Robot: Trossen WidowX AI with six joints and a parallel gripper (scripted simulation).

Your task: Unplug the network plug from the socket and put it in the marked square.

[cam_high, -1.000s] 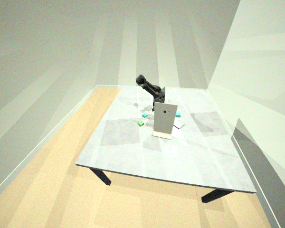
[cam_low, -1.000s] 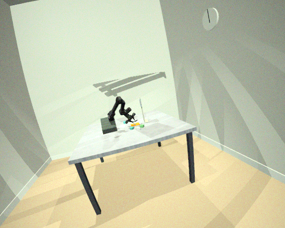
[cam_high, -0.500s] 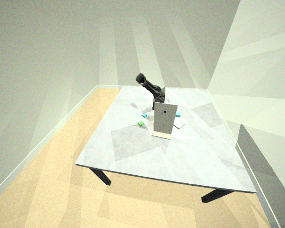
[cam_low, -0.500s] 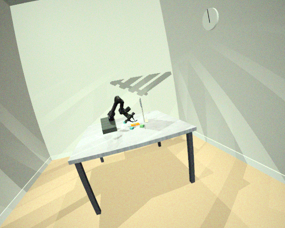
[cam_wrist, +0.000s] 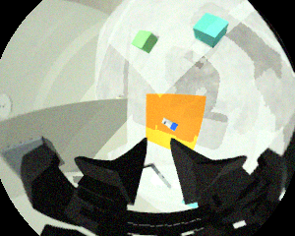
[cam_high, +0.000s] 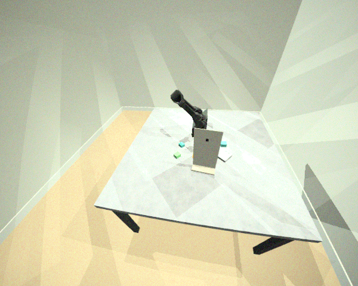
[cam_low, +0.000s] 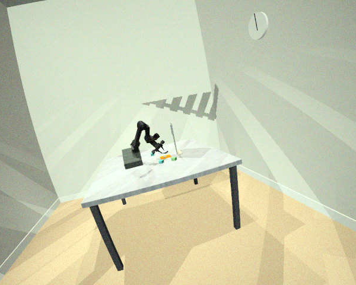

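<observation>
The blue plug is 5 cm below my gripper tip, 1 cm to the right of it and 1 cm ahead of it. Also, from my gripper tip: orange marked square 6 cm below, 1 cm ahead; then teal cube 18 cm to the right, 6 cm behind, 5 cm below; then upright panel 16 cm ahead, 11 cm above, 3 cm to the left.
</observation>
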